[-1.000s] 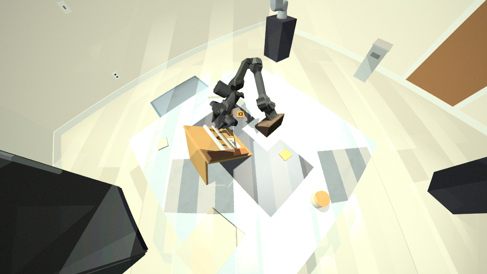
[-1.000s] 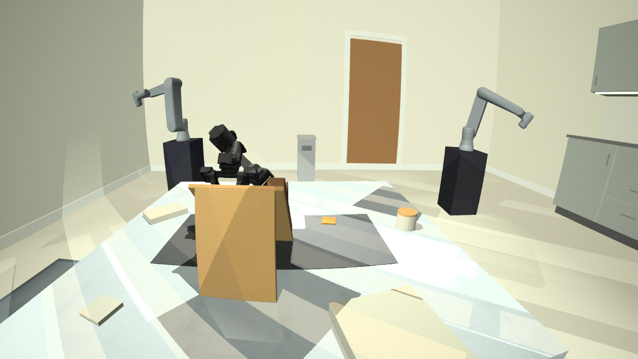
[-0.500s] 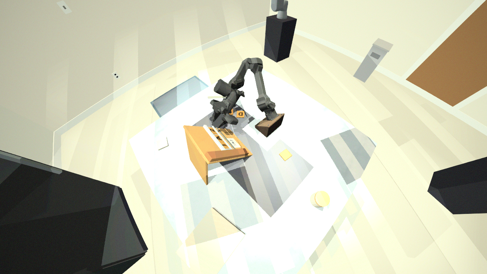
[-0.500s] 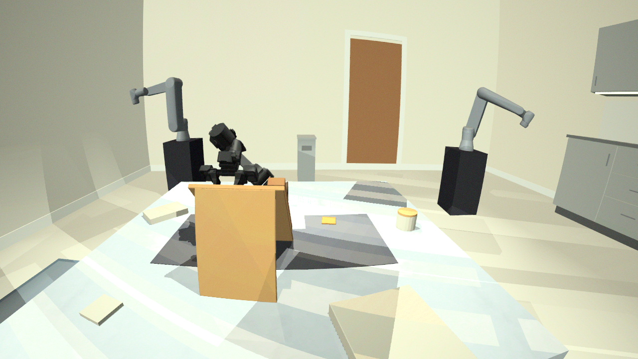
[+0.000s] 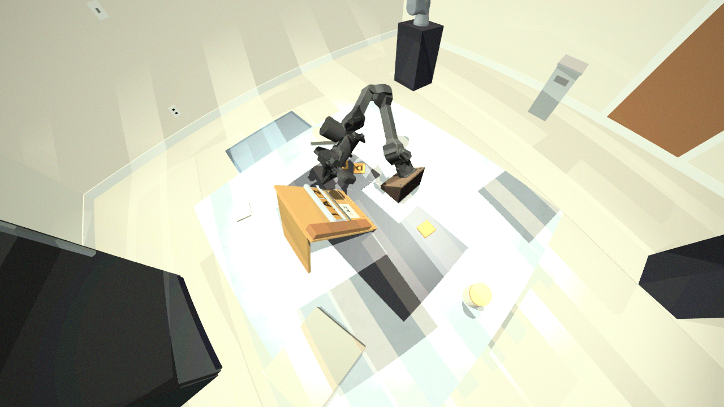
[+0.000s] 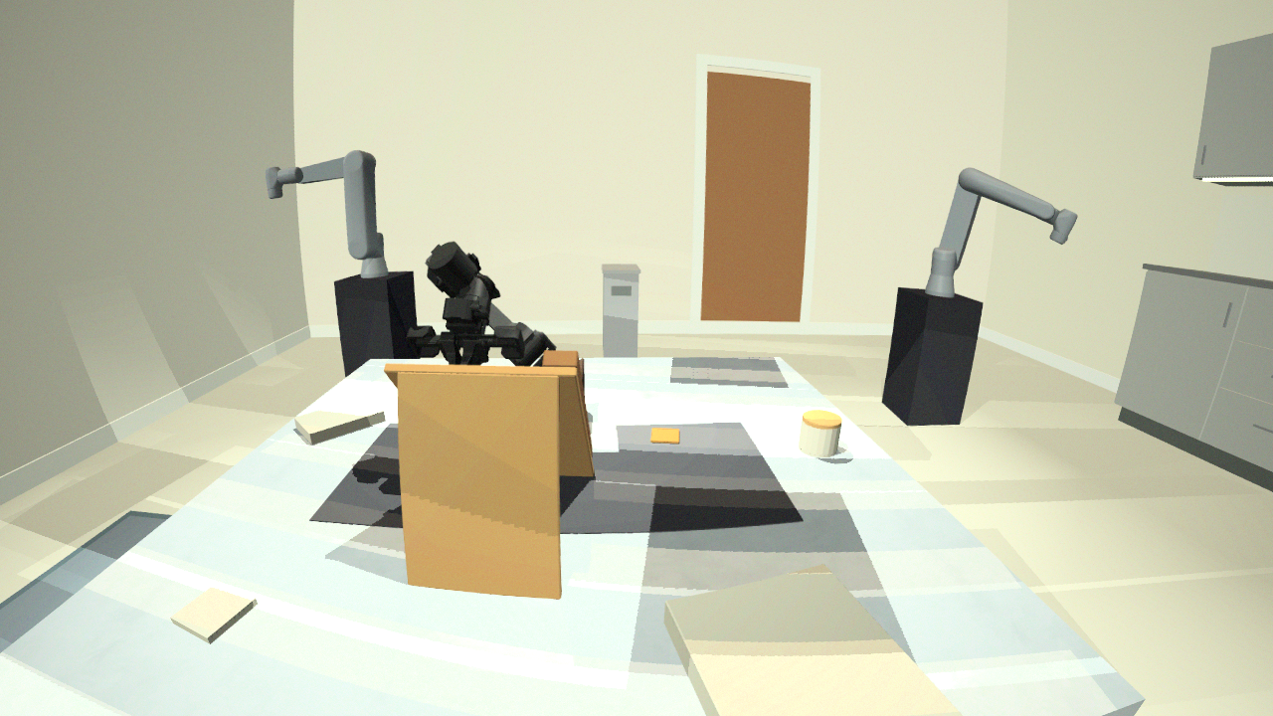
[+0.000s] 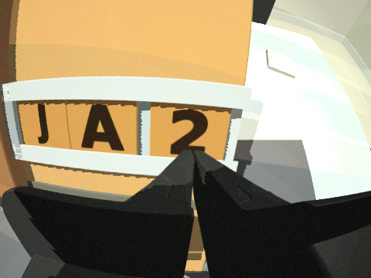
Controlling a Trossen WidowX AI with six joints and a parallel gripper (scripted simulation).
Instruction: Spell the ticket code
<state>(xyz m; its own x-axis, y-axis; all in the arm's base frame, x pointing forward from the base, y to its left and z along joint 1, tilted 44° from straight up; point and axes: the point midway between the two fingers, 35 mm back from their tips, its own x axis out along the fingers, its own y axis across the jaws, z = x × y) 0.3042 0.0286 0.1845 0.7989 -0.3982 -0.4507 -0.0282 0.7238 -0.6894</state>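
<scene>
My gripper tip is now 11 cm above the white ticket, 9 cm to the right of it and 4 cm past it. From my gripper tip the other things lie so: grey mat: 18 cm below, 14 cm behind, 12 cm to the left; pale pad: 34 cm ahead, 24 cm to the right, 18 cm below; round tan-lidded canister: 63 cm to the left, 20 cm behind, 15 cm below.
</scene>
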